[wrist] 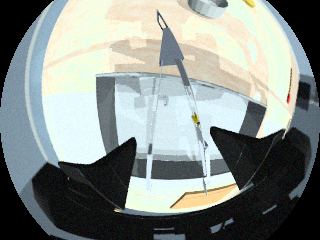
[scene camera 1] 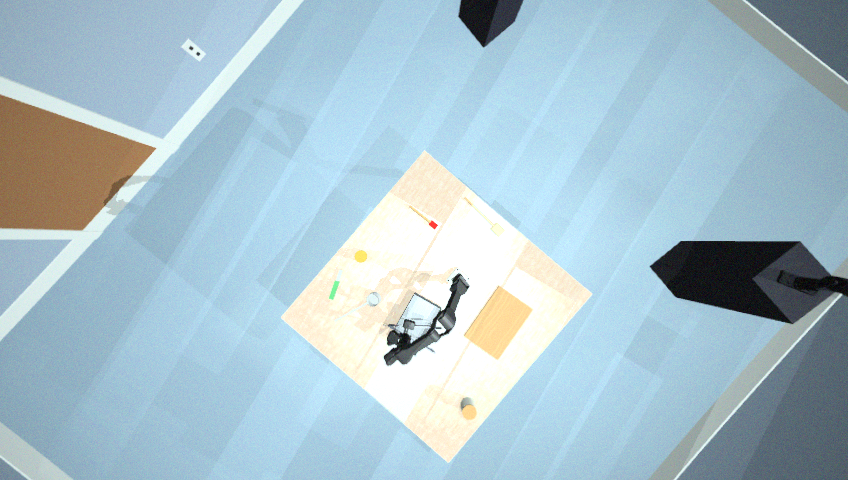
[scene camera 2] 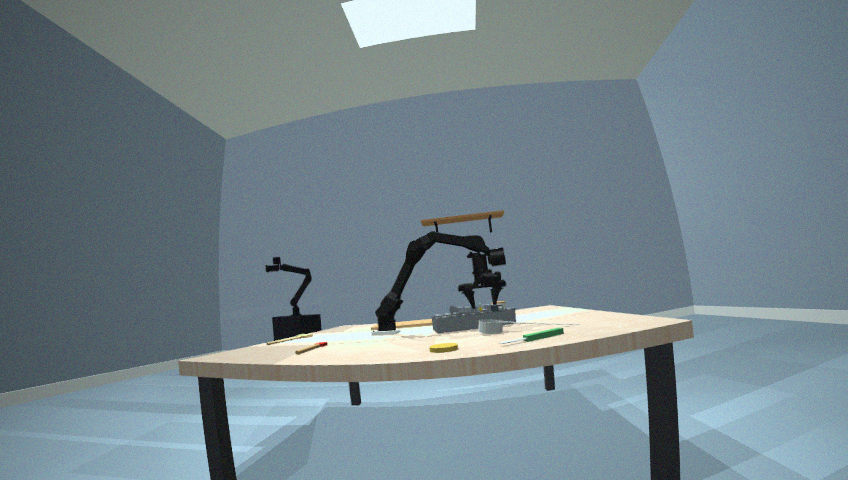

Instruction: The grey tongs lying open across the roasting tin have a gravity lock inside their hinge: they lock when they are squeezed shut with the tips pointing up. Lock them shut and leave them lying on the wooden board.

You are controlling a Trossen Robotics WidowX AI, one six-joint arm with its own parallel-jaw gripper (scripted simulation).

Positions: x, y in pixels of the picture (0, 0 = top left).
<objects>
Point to a wooden board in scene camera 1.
499, 320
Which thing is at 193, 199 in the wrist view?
A wooden board.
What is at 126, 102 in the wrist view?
A roasting tin.
</objects>
